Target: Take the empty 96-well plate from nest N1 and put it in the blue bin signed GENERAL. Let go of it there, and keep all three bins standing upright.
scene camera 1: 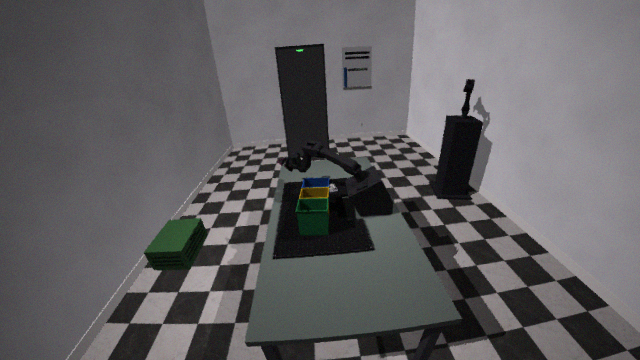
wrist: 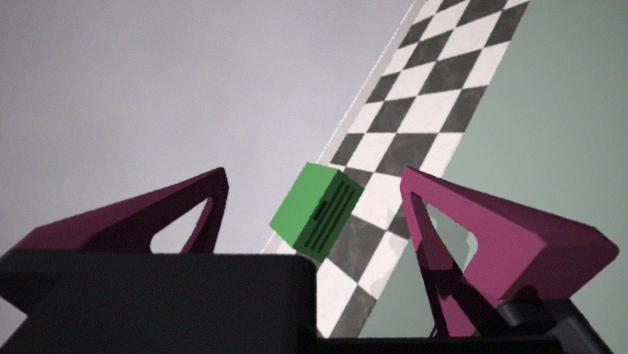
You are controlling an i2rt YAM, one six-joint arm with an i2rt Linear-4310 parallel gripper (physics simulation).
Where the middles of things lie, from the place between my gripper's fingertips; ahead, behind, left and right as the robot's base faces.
Labels:
Now: hand 590 mm to the right of the green bin [scene camera 1: 312,214], 380 mm past it and 80 mm above it.

